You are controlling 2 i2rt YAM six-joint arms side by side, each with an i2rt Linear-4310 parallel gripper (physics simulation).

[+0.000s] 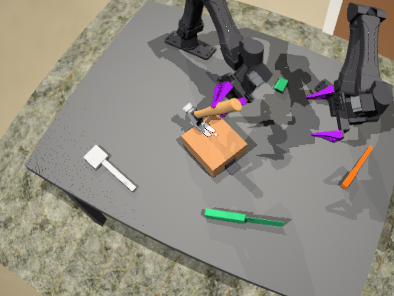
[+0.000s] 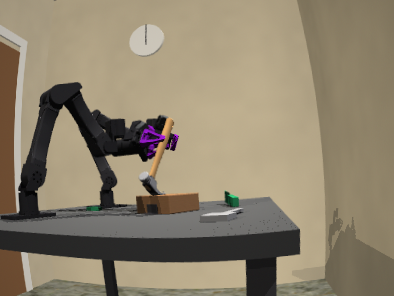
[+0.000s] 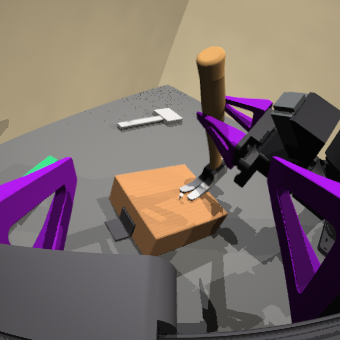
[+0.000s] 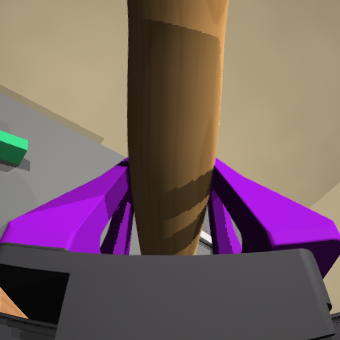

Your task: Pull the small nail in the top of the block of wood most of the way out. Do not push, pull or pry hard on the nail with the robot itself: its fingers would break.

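Places are measured from the left arm's base along level axes (x ahead, y left, z up), in metres.
Where they show: left gripper, between the fingertips: (image 1: 308, 115) (image 3: 171, 167); right gripper, between the fingertips: (image 1: 216, 112) (image 2: 166, 141) (image 3: 205, 105) (image 4: 170, 167); left arm's base, origin of its link: (image 2: 107, 207); right arm's base, origin of its link: (image 1: 189, 45) (image 2: 29, 217) (image 3: 332, 234).
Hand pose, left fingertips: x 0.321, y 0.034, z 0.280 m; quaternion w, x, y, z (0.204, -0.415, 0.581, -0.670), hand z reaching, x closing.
Note:
Each offset is from my left fingertips to the centre of the thing.
The wooden block {dx +0.144, dy -0.206, dz -0.246 m} (image 1: 212, 152) (image 2: 180, 202) (image 3: 145, 190) lies on the table. The small nail {dx +0.133, dy -0.211, dz -0.213 m} (image 1: 216, 134) (image 3: 181, 196) shows as a pale head on its top. My right gripper (image 1: 220, 106) (image 3: 205, 105) (image 4: 170, 167) is shut on the handle of the claw hammer {dx +0.134, dy -0.207, dz -0.100 m} (image 1: 231, 106) (image 2: 158, 159) (image 3: 212, 85) (image 4: 172, 100). The handle stands steeply up, leaning slightly. The claw is low over the block's top, its two prongs pointing at the nail, which is at the open end of the gap; whether they touch I cannot tell. My left gripper (image 1: 310, 115) (image 3: 171, 167) is open and empty, apart from the block.
A white mallet {dx +0.441, dy -0.368, dz -0.273 m} (image 1: 96, 157) (image 2: 217, 217) (image 3: 168, 115), a green knife-like tool {dx +0.243, dy +0.033, dz -0.257 m} (image 1: 225, 215) (image 2: 232, 200), an orange stick {dx -0.161, dy +0.175, dz -0.272 m} (image 1: 357, 167) and a small green block {dx -0.199, dy -0.224, dz -0.273 m} (image 1: 281, 84) (image 2: 93, 208) lie around. A dark bracket (image 2: 151, 207) (image 3: 120, 228) is at the wooden block's side.

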